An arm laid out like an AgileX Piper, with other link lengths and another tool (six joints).
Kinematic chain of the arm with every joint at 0, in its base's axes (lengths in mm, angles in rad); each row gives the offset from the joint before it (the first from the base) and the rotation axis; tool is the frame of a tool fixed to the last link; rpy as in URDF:
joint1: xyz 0 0 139 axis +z
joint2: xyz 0 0 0 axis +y
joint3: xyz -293.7 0 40.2 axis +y
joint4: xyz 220.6 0 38.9 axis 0.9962 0 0.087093
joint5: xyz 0 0 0 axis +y
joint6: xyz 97 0 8.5 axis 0.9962 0 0.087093
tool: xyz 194.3 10 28 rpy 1.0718 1.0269 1.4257
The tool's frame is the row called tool.
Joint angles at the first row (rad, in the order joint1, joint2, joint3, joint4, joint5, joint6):
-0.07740, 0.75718, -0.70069, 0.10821, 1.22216, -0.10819
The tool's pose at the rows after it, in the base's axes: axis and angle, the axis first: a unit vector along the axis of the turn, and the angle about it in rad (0 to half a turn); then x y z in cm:
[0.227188 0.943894 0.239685 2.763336 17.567 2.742 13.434]
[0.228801 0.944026 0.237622 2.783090 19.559 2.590 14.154]
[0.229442 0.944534 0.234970 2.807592 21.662 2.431 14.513]
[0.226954 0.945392 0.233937 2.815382 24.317 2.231 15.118]
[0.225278 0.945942 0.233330 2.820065 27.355 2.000 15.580]
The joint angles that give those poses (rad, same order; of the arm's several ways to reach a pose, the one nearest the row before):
-0.07746, 0.89340, -0.77975, 0.10943, 1.22211, -0.12076
-0.07741, 0.99058, -0.85733, 0.10941, 1.22301, -0.12175
-0.07741, 1.09257, -0.93416, 0.10941, 1.22303, -0.12589
-0.07740, 1.19391, -1.02702, 0.10941, 1.22209, -0.13271
-0.07739, 1.30298, -1.13176, 0.10941, 1.22224, -0.13711

